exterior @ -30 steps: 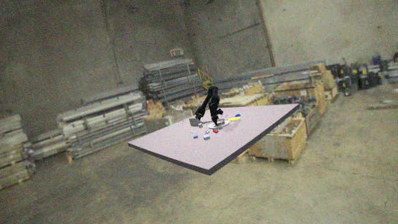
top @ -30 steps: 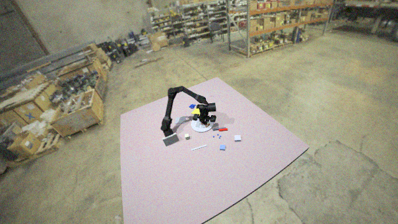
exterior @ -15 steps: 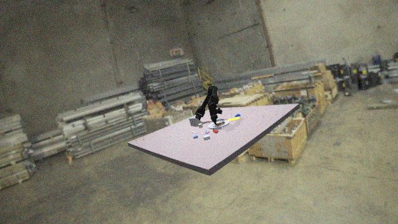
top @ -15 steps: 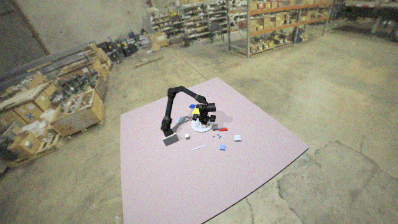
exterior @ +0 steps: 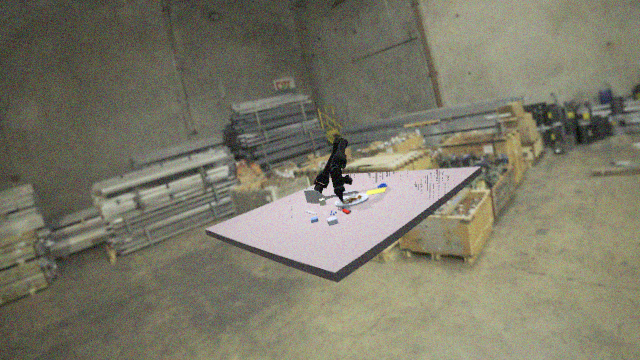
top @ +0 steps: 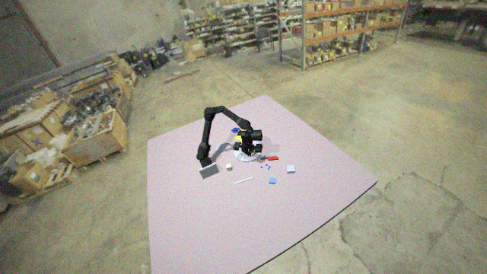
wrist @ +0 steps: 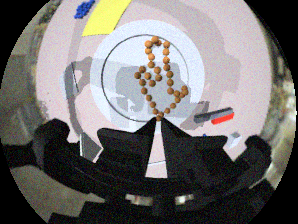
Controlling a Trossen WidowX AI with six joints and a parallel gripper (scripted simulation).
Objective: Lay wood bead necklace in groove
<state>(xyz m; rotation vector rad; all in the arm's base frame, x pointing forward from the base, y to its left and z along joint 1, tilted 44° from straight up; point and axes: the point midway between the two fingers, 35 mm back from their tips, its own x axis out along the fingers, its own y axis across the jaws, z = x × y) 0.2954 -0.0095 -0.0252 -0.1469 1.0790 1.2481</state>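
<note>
Right now my gripper tip is 16 cm past the cream cube, 3 cm to the left of it and 1 cm above it. The rest, counted from my gripper tip: white stick (10 cm behind, 16 cm to the right, 2 cm below); then red-handled tool (12 cm ahead, 8 cm to the right, 2 cm below); then blue block (5 cm ahead, 24 cm to the right, 1 cm below).
</note>
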